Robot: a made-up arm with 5 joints. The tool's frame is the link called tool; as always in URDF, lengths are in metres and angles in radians. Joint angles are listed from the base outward.
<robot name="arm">
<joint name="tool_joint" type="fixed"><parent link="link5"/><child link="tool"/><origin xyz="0.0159 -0.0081 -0.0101" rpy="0 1.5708 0"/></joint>
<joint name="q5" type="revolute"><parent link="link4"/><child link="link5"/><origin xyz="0.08 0.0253 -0.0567" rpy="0 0 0"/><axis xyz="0 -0.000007 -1"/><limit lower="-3.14" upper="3.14"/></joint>
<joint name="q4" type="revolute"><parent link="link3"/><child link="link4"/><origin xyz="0.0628 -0.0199 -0.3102" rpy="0 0 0"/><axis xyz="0 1 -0.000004"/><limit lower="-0.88" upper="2.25"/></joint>
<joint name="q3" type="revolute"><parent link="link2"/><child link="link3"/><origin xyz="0.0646 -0.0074 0.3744" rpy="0 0 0"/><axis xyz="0 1 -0.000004"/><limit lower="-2.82" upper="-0.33"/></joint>
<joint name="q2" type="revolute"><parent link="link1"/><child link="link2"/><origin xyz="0.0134 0.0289 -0.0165" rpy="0 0 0"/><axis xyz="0 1 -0.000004"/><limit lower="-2.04" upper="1.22"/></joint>
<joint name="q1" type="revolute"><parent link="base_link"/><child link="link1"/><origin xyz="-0.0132 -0.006 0.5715" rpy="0 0 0"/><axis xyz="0 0 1"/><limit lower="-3.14" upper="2.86"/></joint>
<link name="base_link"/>
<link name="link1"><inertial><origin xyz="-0.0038 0.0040 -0.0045"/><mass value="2.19"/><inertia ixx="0.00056" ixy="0" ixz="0" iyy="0.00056" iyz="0" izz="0.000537"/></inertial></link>
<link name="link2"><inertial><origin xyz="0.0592 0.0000 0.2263"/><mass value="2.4"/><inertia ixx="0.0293" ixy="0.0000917" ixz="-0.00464" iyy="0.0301" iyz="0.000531" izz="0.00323"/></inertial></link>
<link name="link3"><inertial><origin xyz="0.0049 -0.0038 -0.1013"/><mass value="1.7"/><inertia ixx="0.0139" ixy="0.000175" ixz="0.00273" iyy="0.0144" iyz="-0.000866" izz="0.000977"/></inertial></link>
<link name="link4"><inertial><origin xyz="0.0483 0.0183 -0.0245"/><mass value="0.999"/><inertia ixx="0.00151" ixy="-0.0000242" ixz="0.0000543" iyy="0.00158" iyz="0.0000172" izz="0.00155"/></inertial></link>
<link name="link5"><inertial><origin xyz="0.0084 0.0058 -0.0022"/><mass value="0.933"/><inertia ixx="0.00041" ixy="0" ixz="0" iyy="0.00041" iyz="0" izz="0.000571"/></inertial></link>
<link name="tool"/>
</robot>
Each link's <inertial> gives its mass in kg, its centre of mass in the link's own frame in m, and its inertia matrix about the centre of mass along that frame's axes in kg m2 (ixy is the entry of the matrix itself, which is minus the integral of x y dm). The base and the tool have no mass. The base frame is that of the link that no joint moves.
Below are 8 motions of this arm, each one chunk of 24 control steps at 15 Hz.
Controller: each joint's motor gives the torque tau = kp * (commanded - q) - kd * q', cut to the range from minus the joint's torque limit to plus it. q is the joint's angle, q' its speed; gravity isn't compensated. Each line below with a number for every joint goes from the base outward.
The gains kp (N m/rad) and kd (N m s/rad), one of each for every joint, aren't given. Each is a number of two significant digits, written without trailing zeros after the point. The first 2 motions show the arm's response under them.
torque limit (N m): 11 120 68 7.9 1.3
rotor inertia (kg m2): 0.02 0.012 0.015 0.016 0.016
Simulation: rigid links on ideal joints. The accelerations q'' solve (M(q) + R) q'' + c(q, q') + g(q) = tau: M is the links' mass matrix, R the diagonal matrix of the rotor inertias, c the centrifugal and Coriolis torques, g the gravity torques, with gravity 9.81 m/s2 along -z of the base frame. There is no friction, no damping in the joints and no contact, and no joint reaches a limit. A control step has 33 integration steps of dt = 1/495 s. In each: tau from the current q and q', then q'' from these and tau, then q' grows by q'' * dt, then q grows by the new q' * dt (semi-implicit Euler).
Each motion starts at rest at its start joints. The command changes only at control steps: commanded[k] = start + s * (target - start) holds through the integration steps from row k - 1 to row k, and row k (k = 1, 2, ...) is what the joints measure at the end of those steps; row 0 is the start. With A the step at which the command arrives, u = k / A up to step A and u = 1 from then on. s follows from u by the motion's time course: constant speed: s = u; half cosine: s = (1 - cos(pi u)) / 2; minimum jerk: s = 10 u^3 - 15 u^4 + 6 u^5; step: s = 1 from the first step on.
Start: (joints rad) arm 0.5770 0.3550 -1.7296 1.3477 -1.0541
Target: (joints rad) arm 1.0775 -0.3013 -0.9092 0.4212 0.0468
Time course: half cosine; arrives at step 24
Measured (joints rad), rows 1 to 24:
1: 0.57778 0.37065 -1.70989 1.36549 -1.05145
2: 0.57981 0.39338 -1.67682 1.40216 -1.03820
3: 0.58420 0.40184 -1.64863 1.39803 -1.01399
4: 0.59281 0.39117 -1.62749 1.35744 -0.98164
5: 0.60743 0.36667 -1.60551 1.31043 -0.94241
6: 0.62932 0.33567 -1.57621 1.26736 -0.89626
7: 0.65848 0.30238 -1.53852 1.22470 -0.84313
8: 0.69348 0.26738 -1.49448 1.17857 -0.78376
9: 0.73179 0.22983 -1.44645 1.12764 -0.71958
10: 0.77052 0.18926 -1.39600 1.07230 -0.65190
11: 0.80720 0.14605 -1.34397 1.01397 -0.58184
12: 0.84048 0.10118 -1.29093 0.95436 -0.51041
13: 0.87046 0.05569 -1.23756 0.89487 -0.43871
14: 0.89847 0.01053 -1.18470 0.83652 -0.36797
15: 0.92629 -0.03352 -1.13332 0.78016 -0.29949
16: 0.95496 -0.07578 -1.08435 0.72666 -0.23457
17: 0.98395 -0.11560 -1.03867 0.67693 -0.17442
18: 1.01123 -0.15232 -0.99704 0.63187 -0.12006
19: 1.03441 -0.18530 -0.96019 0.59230 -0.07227
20: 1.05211 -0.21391 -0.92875 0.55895 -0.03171
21: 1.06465 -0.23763 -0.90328 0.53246 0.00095
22: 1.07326 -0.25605 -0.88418 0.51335 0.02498
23: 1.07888 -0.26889 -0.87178 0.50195 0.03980
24: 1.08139 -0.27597 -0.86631 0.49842 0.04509
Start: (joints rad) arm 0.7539 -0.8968 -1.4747 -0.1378 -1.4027
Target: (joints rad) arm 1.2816 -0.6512 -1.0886 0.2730 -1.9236
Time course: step
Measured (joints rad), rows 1 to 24:
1: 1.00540 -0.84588 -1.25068 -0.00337 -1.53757
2: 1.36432 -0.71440 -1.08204 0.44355 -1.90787
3: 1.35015 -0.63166 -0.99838 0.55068 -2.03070
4: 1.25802 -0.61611 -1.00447 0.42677 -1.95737
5: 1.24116 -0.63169 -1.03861 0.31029 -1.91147
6: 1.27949 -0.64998 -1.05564 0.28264 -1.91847
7: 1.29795 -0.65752 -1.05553 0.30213 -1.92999
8: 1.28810 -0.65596 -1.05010 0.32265 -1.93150
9: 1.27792 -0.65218 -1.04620 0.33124 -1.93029
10: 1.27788 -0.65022 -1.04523 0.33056 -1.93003
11: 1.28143 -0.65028 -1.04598 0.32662 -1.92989
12: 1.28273 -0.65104 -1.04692 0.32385 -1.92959
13: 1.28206 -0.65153 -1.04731 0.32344 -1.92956
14: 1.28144 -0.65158 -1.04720 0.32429 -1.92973
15: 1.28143 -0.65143 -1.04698 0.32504 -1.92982
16: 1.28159 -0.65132 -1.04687 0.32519 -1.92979
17: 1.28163 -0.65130 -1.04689 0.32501 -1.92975
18: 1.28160 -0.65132 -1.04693 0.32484 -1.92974
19: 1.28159 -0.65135 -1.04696 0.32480 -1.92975
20: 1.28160 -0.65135 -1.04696 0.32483 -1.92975
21: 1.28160 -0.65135 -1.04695 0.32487 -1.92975
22: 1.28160 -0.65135 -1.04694 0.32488 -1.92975
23: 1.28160 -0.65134 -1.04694 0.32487 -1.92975
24: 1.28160 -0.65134 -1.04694 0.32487 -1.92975
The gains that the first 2 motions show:
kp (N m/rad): 64 330 200 19 8.5
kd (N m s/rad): 2.2 25 10 0.51 0.32
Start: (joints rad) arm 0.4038 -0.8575 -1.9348 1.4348 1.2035
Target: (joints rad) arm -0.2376 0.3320 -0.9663 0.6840 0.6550
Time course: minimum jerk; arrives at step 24
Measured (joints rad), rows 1 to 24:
1: 0.40241 -0.87010 -1.92356 1.48347 1.20631
2: 0.40142 -0.87857 -1.91868 1.50794 1.20905
3: 0.39761 -0.87663 -1.91331 1.47508 1.20423
4: 0.38701 -0.86417 -1.90079 1.44289 1.19245
5: 0.36793 -0.83876 -1.87627 1.42113 1.17616
6: 0.34068 -0.79820 -1.83906 1.39523 1.15485
7: 0.30745 -0.74274 -1.79055 1.36063 1.12755
8: 0.27068 -0.67398 -1.73219 1.31983 1.09484
9: 0.23089 -0.59374 -1.66544 1.27455 1.05783
10: 0.18830 -0.50402 -1.59205 1.22562 1.01754
11: 0.14351 -0.40726 -1.51414 1.17419 0.97501
12: 0.09675 -0.30634 -1.43410 1.12155 0.93144
13: 0.04831 -0.20440 -1.35446 1.06867 0.88808
14: -0.00129 -0.10463 -1.27767 1.01644 0.84615
15: -0.05106 -0.00992 -1.20591 0.96594 0.80677
16: -0.09945 0.07723 -1.14092 0.91848 0.77091
17: -0.14437 0.15487 -1.08403 0.87553 0.73936
18: -0.18351 0.22156 -1.03611 0.83841 0.71271
19: -0.21469 0.27637 -0.99767 0.80803 0.69130
20: -0.23648 0.31894 -0.96886 0.78473 0.67523
21: -0.24862 0.34950 -0.94933 0.76822 0.66430
22: -0.25213 0.36898 -0.93815 0.75764 0.65796
23: -0.24917 0.37914 -0.93367 0.75151 0.65526
24: -0.24262 0.38265 -0.93346 0.74758 0.65477

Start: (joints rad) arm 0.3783 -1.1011 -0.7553 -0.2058 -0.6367
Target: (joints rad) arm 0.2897 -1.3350 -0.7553 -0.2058 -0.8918
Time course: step
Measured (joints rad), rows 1 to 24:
1: 0.32127 -1.22928 -0.71558 -0.09889 -0.79479
2: 0.27174 -1.32400 -0.72338 -0.21865 -0.95306
3: 0.26462 -1.36598 -0.73943 -0.29809 -0.93537
4: 0.28270 -1.37806 -0.73863 -0.26276 -0.88727
5: 0.30034 -1.37539 -0.73062 -0.21661 -0.88567
6: 0.30323 -1.37119 -0.72553 -0.20541 -0.90084
7: 0.29468 -1.37000 -0.72531 -0.21333 -0.90467
8: 0.28579 -1.37057 -0.72668 -0.22020 -0.90081
9: 0.28333 -1.37112 -0.72732 -0.22096 -0.89869
10: 0.28646 -1.37119 -0.72722 -0.21931 -0.89932
11: 0.29066 -1.37111 -0.72703 -0.21853 -0.90007
12: 0.29248 -1.37110 -0.72702 -0.21884 -0.90003
13: 0.29160 -1.37114 -0.72709 -0.21923 -0.89979
14: 0.28973 -1.37115 -0.72710 -0.21920 -0.89976
15: 0.28859 -1.37112 -0.72706 -0.21896 -0.89985
16: 0.28869 -1.37108 -0.72702 -0.21883 -0.89991
17: 0.28946 -1.37107 -0.72702 -0.21889 -0.89988
18: 0.29009 -1.37109 -0.72705 -0.21901 -0.89984
19: 0.29019 -1.37111 -0.72707 -0.21908 -0.89983
20: 0.28991 -1.37112 -0.72707 -0.21905 -0.89984
21: 0.28959 -1.37111 -0.72706 -0.21900 -0.89985
22: 0.28948 -1.37110 -0.72705 -0.21896 -0.89986
23: 0.28956 -1.37110 -0.72704 -0.21896 -0.89986
24: 0.28971 -1.37110 -0.72705 -0.21899 -0.89985

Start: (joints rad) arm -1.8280 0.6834 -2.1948 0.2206 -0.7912
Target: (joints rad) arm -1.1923 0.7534 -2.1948 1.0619 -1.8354
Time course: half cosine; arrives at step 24
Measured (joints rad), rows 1 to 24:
1: -1.82719 0.70257 -2.18207 0.22299 -0.79638
2: -1.82494 0.73345 -2.15978 0.29208 -0.81346
3: -1.82040 0.75957 -2.14292 0.35498 -0.83939
4: -1.81185 0.77368 -2.13716 0.38116 -0.87023
5: -1.79732 0.77601 -2.14055 0.39563 -0.90595
6: -1.77518 0.77256 -2.14696 0.41659 -0.94846
7: -1.74464 0.76952 -2.15171 0.45051 -0.99847
8: -1.70607 0.77001 -2.15326 0.49713 -1.05497
9: -1.66088 0.77412 -2.15233 0.55200 -1.11629
10: -1.61111 0.78029 -2.15046 0.60986 -1.18092
11: -1.55906 0.78682 -2.14890 0.66729 -1.24762
12: -1.50692 0.79266 -2.14819 0.72299 -1.31532
13: -1.45656 0.79760 -2.14821 0.77699 -1.38299
14: -1.40942 0.80190 -2.14857 0.82949 -1.44958
15: -1.36642 0.80595 -2.14891 0.88030 -1.51399
16: -1.32798 0.80995 -2.14908 0.92867 -1.57513
17: -1.29412 0.81391 -2.14909 0.97358 -1.63194
18: -1.26459 0.81769 -2.14905 1.01403 -1.68341
19: -1.23902 0.82110 -2.14903 1.04919 -1.72866
20: -1.21711 0.82404 -2.14907 1.07849 -1.76689
21: -1.19874 0.82642 -2.14916 1.10153 -1.79744
22: -1.18406 0.82824 -2.14928 1.11802 -1.81976
23: -1.17344 0.82947 -2.14938 1.12774 -1.83349
24: -1.16746 0.83013 -2.14946 1.13054 -1.83837

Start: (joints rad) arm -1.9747 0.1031 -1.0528 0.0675 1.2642
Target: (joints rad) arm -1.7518 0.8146 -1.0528 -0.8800 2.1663
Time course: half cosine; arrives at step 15
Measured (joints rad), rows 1 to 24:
1: -1.97334 0.12091 -1.03398 0.08084 1.27230
2: -1.96947 0.15550 -1.01545 0.11385 1.30085
3: -1.96207 0.19596 -1.00848 0.07659 1.34928
4: -1.94986 0.24016 -1.01189 -0.01388 1.41246
5: -1.93232 0.29163 -1.01773 -0.11347 1.48776
6: -1.91006 0.35361 -1.02092 -0.20663 1.57382
7: -1.88462 0.42497 -1.02174 -0.29726 1.66744
8: -1.85776 0.50131 -1.02211 -0.39036 1.76381
9: -1.83102 0.57786 -1.02304 -0.48453 1.85813
10: -1.80564 0.65086 -1.02446 -0.57404 1.94629
11: -1.78270 0.71738 -1.02597 -0.65314 2.02468
12: -1.76319 0.77484 -1.02729 -0.71788 2.08997
13: -1.74802 0.82087 -1.02840 -0.76569 2.13924
14: -1.73803 0.85349 -1.02932 -0.79463 2.17027
15: -1.73381 0.87133 -1.03002 -0.80321 2.18166
16: -1.73530 0.87742 -1.03122 -0.80299 2.17930
17: -1.74119 0.87800 -1.03283 -0.80692 2.17508
18: -1.74917 0.87711 -1.03387 -0.81125 2.17427
19: -1.75671 0.87650 -1.03423 -0.81174 2.17504
20: -1.76178 0.87645 -1.03417 -0.81052 2.17549
21: -1.76334 0.87661 -1.03403 -0.80990 2.17547
22: -1.76147 0.87671 -1.03396 -0.80999 2.17539
23: -1.75719 0.87671 -1.03397 -0.81018 2.17536
24: -1.75205 0.87668 -1.03398 -0.81026 2.17535

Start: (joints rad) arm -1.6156 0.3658 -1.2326 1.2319 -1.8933
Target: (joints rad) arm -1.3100 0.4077 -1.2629 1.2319 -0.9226
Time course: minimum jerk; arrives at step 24
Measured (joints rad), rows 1 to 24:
1: -1.61523 0.38599 -1.21722 1.24118 -1.89175
2: -1.61486 0.41095 -1.19740 1.27862 -1.88615
3: -1.61379 0.42311 -1.19046 1.28698 -1.87637
4: -1.61092 0.42509 -1.19453 1.26955 -1.85905
5: -1.60521 0.42352 -1.20021 1.25923 -1.83181
6: -1.59558 0.42296 -1.20277 1.26129 -1.79460
7: -1.58138 0.42453 -1.20340 1.26530 -1.74774
8: -1.56269 0.42725 -1.20432 1.26629 -1.69178
9: -1.54027 0.43021 -1.20612 1.26564 -1.62798
10: -1.51525 0.43318 -1.20839 1.26520 -1.55814
11: -1.48888 0.43629 -1.21075 1.26531 -1.48416
12: -1.46231 0.43959 -1.21308 1.26565 -1.40799
13: -1.43645 0.44298 -1.21538 1.26598 -1.33172
14: -1.41192 0.44635 -1.21763 1.26628 -1.25746
15: -1.38917 0.44960 -1.21979 1.26656 -1.18726
16: -1.36846 0.45262 -1.22178 1.26683 -1.12295
17: -1.35008 0.45536 -1.22355 1.26711 -1.06612
18: -1.33430 0.45775 -1.22507 1.26737 -1.01802
19: -1.32145 0.45973 -1.22630 1.26760 -0.97945
20: -1.31181 0.46129 -1.22723 1.26779 -0.95072
21: -1.30556 0.46242 -1.22789 1.26793 -0.93148
22: -1.30266 0.46315 -1.22830 1.26802 -0.92071
23: -1.30274 0.46355 -1.22851 1.26804 -0.91663
24: -1.30505 0.46371 -1.22859 1.26802 -0.91655

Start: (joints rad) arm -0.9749 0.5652 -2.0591 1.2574 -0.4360
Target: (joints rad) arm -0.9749 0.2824 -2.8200 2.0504 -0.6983
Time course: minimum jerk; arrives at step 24
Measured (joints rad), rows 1 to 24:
1: -0.97445 0.58354 -2.04538 1.27757 -0.43726
2: -0.97398 0.61420 -2.02299 1.33648 -0.43819
3: -0.97396 0.63682 -2.01281 1.37399 -0.43993
4: -0.97442 0.64310 -2.02227 1.38156 -0.44397
5: -0.97521 0.63508 -2.04722 1.38778 -0.45108
6: -0.97607 0.61964 -2.08075 1.40901 -0.46147
7: -0.97673 0.60230 -2.11908 1.44585 -0.47465
8: -0.97701 0.58505 -2.16166 1.49380 -0.48999
9: -0.97690 0.56737 -2.20916 1.54831 -0.50714
10: -0.97649 0.54809 -2.26187 1.60618 -0.52586
11: -0.97594 0.52657 -2.31912 1.66580 -0.54583
12: -0.97538 0.50303 -2.37939 1.72638 -0.56656
13: -0.97494 0.47826 -2.44077 1.78707 -0.58746
14: -0.97466 0.45323 -2.50128 1.84654 -0.60793
15: -0.97454 0.42891 -2.55913 1.90316 -0.62735
16: -0.97452 0.40606 -2.61272 1.95527 -0.64519
17: -0.97450 0.38532 -2.66068 2.00143 -0.66100
18: -0.97440 0.36720 -2.70192 2.04050 -0.67442
19: -0.97417 0.35209 -2.73565 2.07180 -0.68521
20: -0.97387 0.34025 -2.76146 2.09507 -0.69327
21: -0.97360 0.33176 -2.77943 2.11063 -0.69865
22: -0.97349 0.32651 -2.79019 2.11940 -0.70162
23: -0.97363 0.32410 -2.79501 2.12303 -0.70266
24: -0.97401 0.32390 -2.79587 2.12392 -0.70250

